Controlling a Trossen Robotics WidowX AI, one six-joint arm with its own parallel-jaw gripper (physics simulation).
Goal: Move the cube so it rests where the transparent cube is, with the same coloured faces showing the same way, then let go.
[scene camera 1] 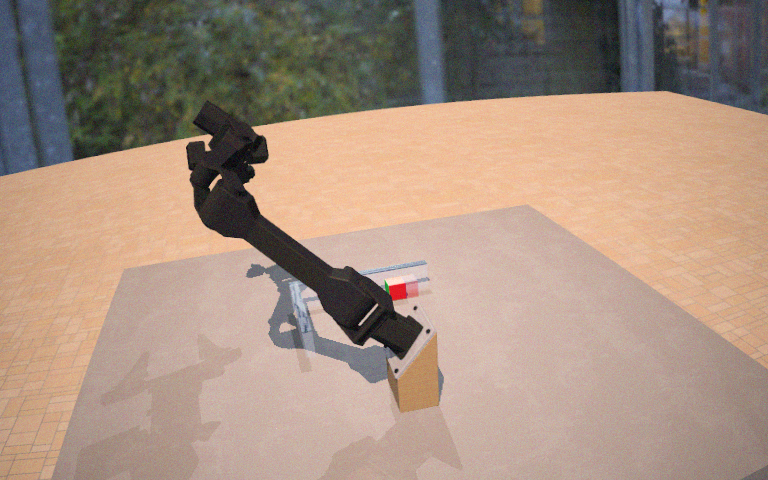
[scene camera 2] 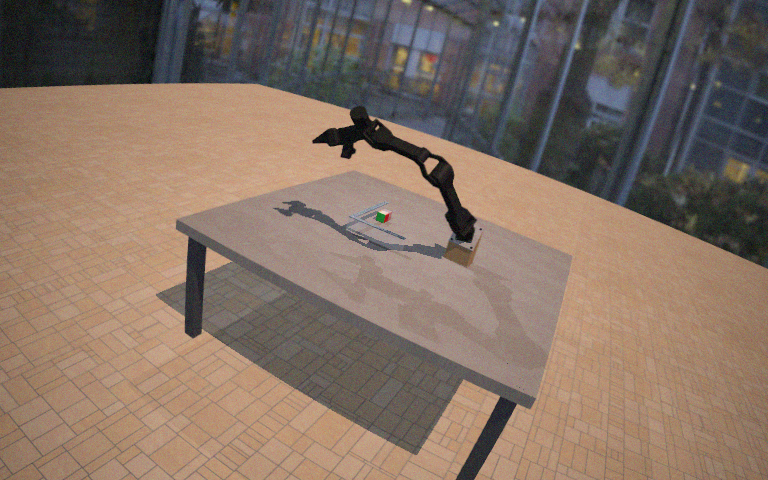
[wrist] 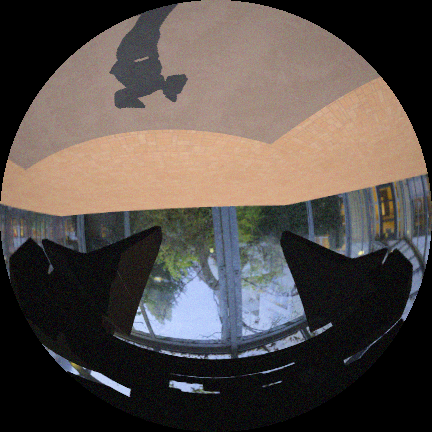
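Seen in the pictures: gripper, fingertip midpoint: (scene camera 2: 316,141) (wrist: 223,235); arm's base, origin of the base link: (scene camera 1: 406,337) (scene camera 2: 465,233).
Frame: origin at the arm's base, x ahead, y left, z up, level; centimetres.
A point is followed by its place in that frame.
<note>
The cube (scene camera 1: 398,290) @[x 35.1, y -10.8, z -8.9 cm] (scene camera 2: 381,217) @[x 36.9, y -8.8, z -9.2 cm] rests on the table, with a red face, a green face and a pale top showing. The transparent cube (scene camera 1: 413,288) @[x 34.9, y -14.3, z -9.1 cm] is a faint pinkish shape close against its right side in the first scene view; I cannot tell its outline in the second scene view. My gripper (scene camera 1: 227,151) @[x 57.8, y 23.3, z 21.6 cm] (scene camera 2: 334,145) (wrist: 223,235) @[x 57.8, y 23.3, z 21.6 cm] is open and empty, held high above the table and well away from both cubes. It points outward, roughly level. Neither cube shows in the wrist view.
Two low grey rails meet in a corner around the cubes: one rail (scene camera 1: 396,266) @[x 40.1, y -12.4, z -5.3 cm] (scene camera 2: 370,209) @[x 40.5, y -3.0, z -5.3 cm] runs behind them, another rail (scene camera 1: 300,308) @[x 29.3, y 12.5, z -5.4 cm] (scene camera 2: 390,232) @[x 25.3, y 13.0, z -5.3 cm] stands off to their left in the first scene view. The arm's wooden base block (scene camera 1: 420,379) @[x -5.7, y 0.0, z -5.1 cm] (scene camera 2: 459,256) @[x -1.0, y 3.1, z -8.4 cm] stands on the table (scene camera 1: 538,339) @[x 4.6, y -29.3, z -11.3 cm] (scene camera 2: 271,237) @[x 58.4, y 41.6, z -11.3 cm].
</note>
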